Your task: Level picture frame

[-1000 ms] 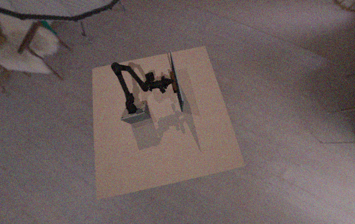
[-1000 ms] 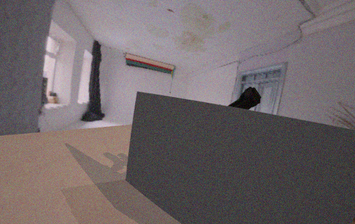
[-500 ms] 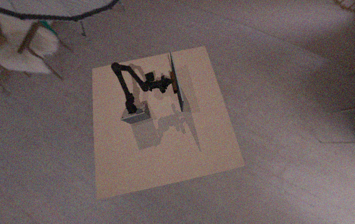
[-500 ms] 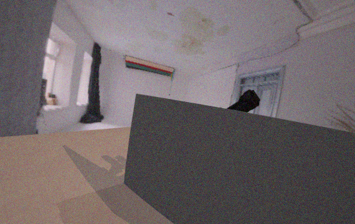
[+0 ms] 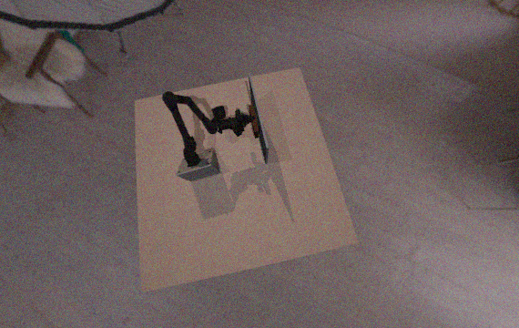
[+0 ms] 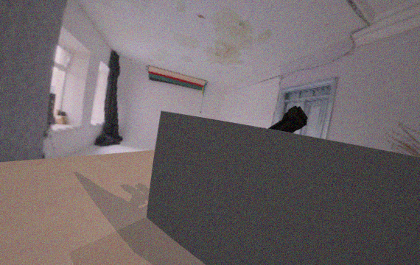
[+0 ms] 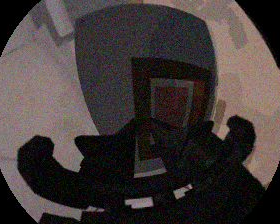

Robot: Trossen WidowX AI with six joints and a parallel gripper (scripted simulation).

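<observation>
Now: the picture frame 50 mm below my gripper tip and 10 mm to the left of it. Round my gripper tip: wall panel 60 mm below, 20 mm ahead, 10 mm to the left.
</observation>
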